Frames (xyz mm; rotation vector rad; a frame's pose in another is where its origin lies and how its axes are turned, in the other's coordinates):
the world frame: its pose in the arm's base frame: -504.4 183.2 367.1 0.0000 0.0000 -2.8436
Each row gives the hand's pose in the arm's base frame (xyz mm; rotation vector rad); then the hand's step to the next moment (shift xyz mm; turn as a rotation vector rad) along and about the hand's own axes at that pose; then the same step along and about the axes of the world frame.
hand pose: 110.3 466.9 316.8 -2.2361 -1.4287 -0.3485
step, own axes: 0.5 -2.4 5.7 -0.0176 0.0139 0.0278
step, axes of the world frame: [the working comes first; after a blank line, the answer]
step, axes of the arm's base frame: -2.1 4.1 -4.1 0.0041 -0.0047 -0.0352

0.8 -4.6 -4.1 -0.0025 0.0057 -0.0352
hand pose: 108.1 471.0 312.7 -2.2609 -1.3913 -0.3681
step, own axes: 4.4 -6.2 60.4 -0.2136 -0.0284 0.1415
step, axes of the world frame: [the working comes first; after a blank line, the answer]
step, axes of the arm's base frame: -4.2 36.6 -48.4 -0.1238 -0.0810 -0.2111

-6.7 -36.2 -48.4 0.1421 0.0411 -0.2111
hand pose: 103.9 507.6 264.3 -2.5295 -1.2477 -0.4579
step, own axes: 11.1 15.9 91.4 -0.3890 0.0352 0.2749
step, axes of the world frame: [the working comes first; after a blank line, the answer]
step, axes of the arm's base frame: 33.4 33.8 -80.5 -0.1530 -0.1919 -0.4097

-41.8 -22.5 -80.5 0.2026 0.1385 -0.4097
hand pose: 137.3 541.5 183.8 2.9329 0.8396 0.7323
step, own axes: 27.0 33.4 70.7 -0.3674 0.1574 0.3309
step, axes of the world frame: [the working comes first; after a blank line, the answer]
step, axes of the arm's base frame: 67.8 -6.5 -46.9 -0.0514 -0.2790 -0.4345

-62.9 26.1 -46.9 0.1310 0.2516 -0.4345
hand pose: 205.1 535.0 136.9 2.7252 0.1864 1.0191
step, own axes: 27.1 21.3 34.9 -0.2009 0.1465 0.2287
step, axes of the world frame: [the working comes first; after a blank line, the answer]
step, axes of the arm's base frame: 44.2 -21.0 -3.1 0.0058 -0.2189 -0.2573

-36.1 33.1 -3.1 0.0587 0.2109 -0.2573
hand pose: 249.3 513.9 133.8 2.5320 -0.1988 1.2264
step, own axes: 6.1 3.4 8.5 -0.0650 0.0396 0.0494
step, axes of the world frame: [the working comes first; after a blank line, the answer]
step, axes of the arm's base frame: 9.2 -6.0 0.6 -0.0143 -0.0551 -0.0707

-7.0 8.5 0.6 0.0298 0.0484 -0.0707
